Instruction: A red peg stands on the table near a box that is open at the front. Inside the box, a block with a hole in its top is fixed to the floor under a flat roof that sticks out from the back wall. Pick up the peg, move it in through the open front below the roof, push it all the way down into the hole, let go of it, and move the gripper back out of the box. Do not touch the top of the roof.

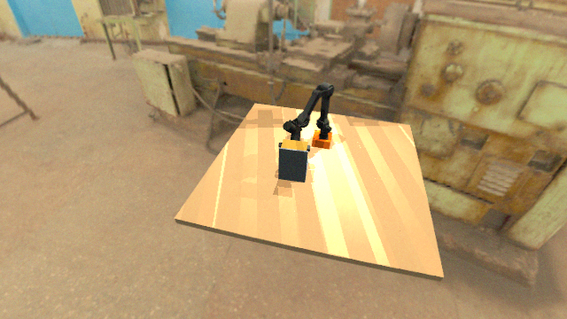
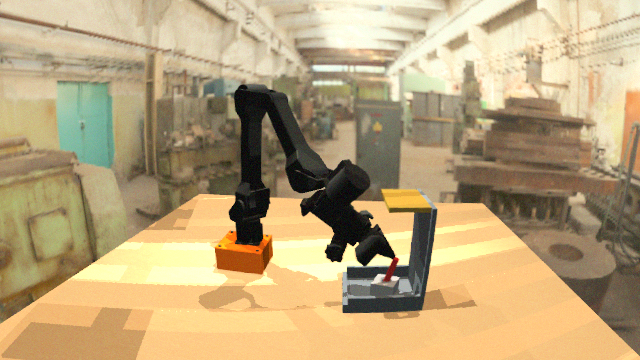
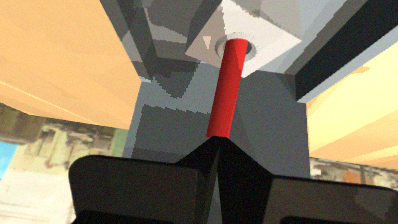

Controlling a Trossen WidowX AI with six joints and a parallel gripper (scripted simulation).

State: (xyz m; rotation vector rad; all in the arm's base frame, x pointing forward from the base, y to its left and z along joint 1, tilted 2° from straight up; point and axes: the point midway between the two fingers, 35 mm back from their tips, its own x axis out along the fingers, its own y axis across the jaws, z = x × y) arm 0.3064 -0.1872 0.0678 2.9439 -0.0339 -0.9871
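The red peg lies 10 mm behind my gripper tip and 40 mm below it. From my gripper tip the other things lie so: yellow roof (10 mm ahead, 120 mm above); then box back wall (60 mm ahead, 20 mm above).
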